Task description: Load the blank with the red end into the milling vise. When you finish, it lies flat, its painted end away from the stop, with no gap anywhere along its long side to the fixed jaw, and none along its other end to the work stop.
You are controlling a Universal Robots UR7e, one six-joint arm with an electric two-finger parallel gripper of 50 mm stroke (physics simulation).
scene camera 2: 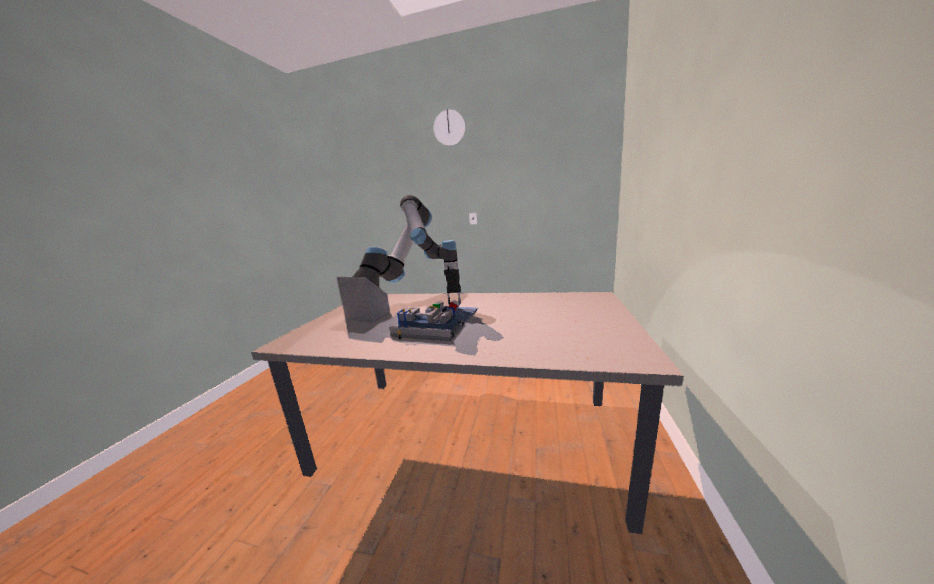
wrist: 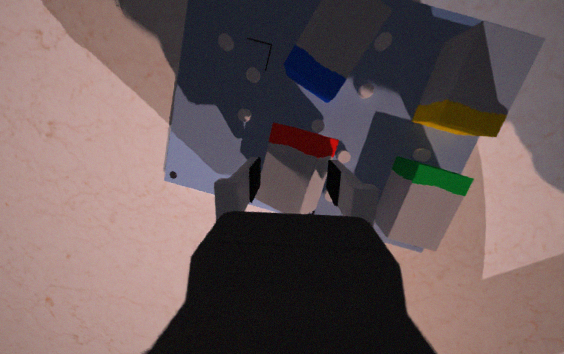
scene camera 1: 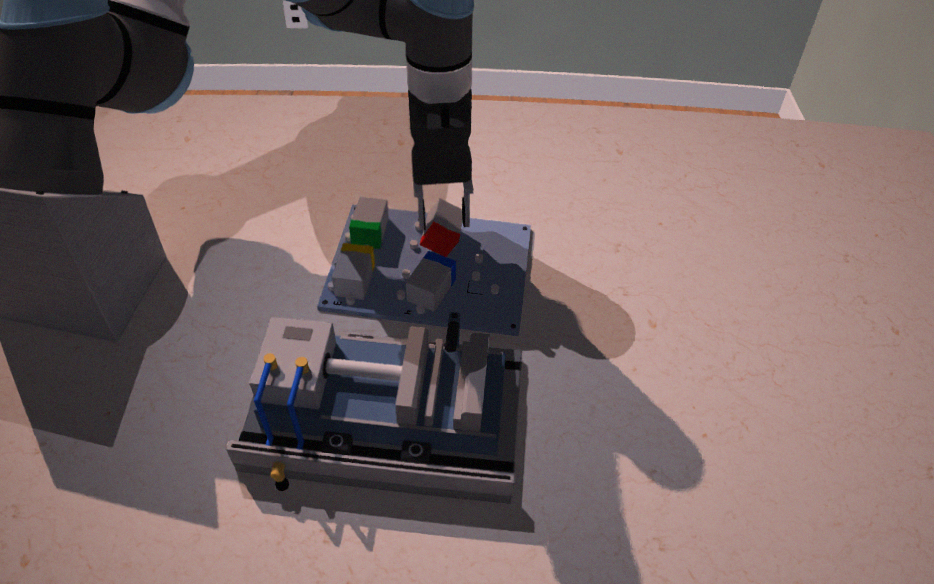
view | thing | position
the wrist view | my gripper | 293,172
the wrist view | blank with red end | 294,171
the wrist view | green-ended blank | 419,201
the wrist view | yellow-ended blank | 478,73
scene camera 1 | my gripper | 444,223
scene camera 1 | blank with red end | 444,221
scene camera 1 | green-ended blank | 369,221
